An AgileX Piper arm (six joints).
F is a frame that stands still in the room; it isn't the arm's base.
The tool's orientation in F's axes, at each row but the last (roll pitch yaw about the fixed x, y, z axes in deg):
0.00 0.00 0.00
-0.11 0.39 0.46
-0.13 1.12 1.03
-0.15 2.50 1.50
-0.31 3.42 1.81
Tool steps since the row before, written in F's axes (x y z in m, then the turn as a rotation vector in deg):
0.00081 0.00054 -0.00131 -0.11 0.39 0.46
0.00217 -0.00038 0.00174 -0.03 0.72 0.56
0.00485 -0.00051 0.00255 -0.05 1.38 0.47
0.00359 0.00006 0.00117 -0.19 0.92 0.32
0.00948 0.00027 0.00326 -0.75 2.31 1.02
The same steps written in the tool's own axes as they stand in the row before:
0.00081 0.00054 -0.00131 -0.11 0.39 0.46
0.00215 -0.00040 0.00175 -0.03 0.72 0.56
0.00479 -0.00060 0.00264 -0.03 1.38 0.47
0.00354 -0.00004 0.00133 -0.18 0.92 0.31
0.00927 -0.00005 0.00382 -0.74 2.33 0.99

